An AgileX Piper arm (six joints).
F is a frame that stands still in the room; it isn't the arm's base.
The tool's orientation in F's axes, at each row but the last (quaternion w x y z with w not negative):
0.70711 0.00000 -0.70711 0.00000
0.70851 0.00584 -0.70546 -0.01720
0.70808 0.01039 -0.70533 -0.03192
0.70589 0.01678 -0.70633 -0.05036
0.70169 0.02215 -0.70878 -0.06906
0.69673 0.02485 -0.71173 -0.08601
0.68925 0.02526 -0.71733 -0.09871
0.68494 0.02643 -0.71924 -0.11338
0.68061 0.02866 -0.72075 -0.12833
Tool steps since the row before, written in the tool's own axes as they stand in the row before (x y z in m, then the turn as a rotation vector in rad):
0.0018 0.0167 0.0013 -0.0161 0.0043 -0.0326
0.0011 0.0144 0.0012 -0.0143 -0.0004 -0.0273
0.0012 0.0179 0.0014 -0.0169 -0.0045 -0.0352
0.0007 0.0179 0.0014 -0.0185 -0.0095 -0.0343
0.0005 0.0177 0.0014 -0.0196 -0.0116 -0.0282
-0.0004 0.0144 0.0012 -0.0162 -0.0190 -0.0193
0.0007 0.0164 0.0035 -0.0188 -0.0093 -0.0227
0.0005 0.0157 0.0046 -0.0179 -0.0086 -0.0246
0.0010 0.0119 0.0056 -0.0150 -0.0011 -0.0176
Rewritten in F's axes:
-0.0013 0.0167 0.0018 0.0326 0.0043 -0.0161
-0.0010 0.0144 0.0016 0.0272 -0.0004 -0.0144
-0.0008 0.0178 0.0023 0.0350 -0.0045 -0.0173
-0.0006 0.0178 0.0024 0.0339 -0.0093 -0.0194
-0.0002 0.0175 0.0028 0.0277 -0.0108 -0.0208
0.0000 0.0143 0.0018 0.0181 -0.0179 -0.0187
-0.0019 0.0163 0.0035 0.0225 -0.0083 -0.0194
-0.0027 0.0158 0.0035 0.0245 -0.0080 -0.0184
-0.0040 0.0121 0.0034 0.0183 -0.0004 -0.0141

